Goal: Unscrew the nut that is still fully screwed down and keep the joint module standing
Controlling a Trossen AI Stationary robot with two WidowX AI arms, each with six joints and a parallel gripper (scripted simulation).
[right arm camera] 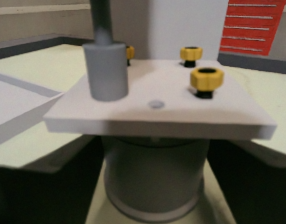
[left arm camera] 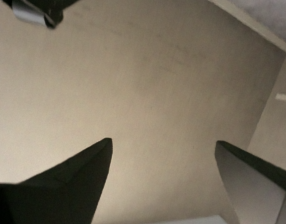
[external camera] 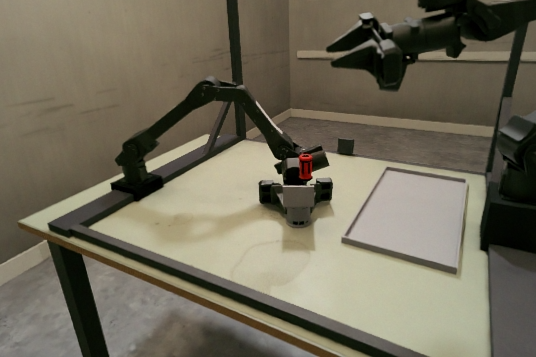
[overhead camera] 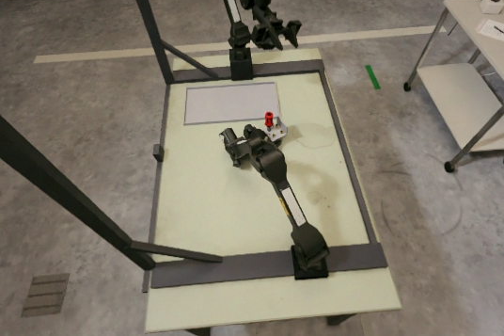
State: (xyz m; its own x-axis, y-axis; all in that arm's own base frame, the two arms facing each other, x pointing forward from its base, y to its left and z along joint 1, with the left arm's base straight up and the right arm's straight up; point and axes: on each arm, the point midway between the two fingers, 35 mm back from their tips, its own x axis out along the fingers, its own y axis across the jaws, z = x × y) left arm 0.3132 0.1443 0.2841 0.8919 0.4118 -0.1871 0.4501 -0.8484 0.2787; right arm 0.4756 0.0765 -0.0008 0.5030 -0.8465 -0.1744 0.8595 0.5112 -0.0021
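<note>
My left hand is 28 cm above the red-handled nut driver, 9 cm to the left of it and 8 cm past it. Also, from my left hand: nut (32 cm below, 13 cm to the right, 7 cm behind); then pale bracket (32 cm below, 11 cm to the right, 5 cm behind); then grey joint module (36 cm below, 11 cm to the right, 6 cm behind).
The grey joint module lies 2 cm ahead of my right hand and 1 cm to the left of it. Round my right hand: nut: 1 cm ahead, 1 cm to the right, 4 cm above; pale bracket: 3 cm ahead, 1 cm to the left, 4 cm above; red-handled nut driver: 2 cm to the left, 8 cm above.
</note>
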